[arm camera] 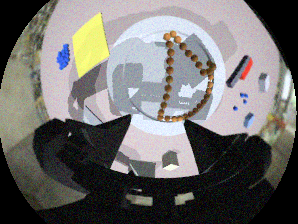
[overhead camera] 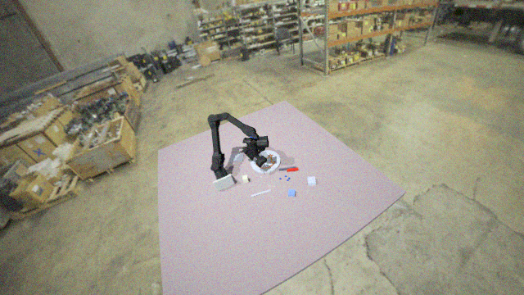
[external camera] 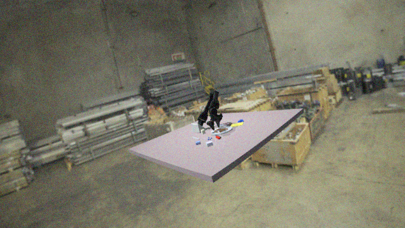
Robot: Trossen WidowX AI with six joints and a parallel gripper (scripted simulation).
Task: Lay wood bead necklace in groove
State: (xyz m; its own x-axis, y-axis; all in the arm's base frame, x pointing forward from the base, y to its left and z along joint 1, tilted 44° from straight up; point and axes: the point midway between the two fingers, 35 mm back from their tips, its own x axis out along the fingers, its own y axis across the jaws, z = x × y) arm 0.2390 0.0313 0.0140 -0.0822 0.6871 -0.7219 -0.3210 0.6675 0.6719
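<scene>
My gripper tip is now 10 cm past the cream cube and 9 cm to the left of it. The rest, counted from my gripper tip: white stick: 5 cm behind, 22 cm to the right, 2 cm below; grey plate: 11 cm behind, 14 cm to the left, 2 cm below; yellow sheet: 9 cm ahead, 19 cm to the left, 2 cm below.
</scene>
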